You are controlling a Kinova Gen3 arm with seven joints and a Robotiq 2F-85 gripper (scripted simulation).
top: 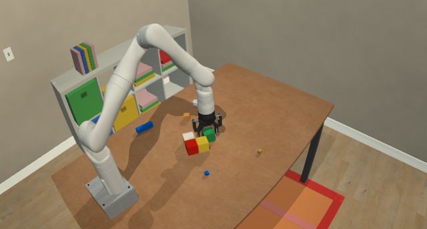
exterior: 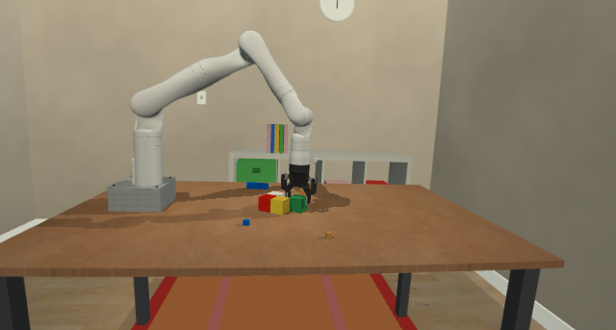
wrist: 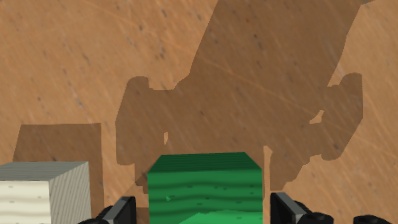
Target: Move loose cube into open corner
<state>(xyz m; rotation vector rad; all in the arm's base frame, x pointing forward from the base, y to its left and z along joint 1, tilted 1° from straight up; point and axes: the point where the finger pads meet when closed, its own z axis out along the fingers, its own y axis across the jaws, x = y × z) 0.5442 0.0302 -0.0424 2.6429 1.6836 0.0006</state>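
The green cube lies 10 mm below my hand. From my hand the other things lie so: red cube: 110 mm behind, 10 mm to the right, 10 mm below; white cube: 90 mm behind, 40 mm to the left, 10 mm below; yellow cube: 60 mm behind, 30 mm to the right, 10 mm below.
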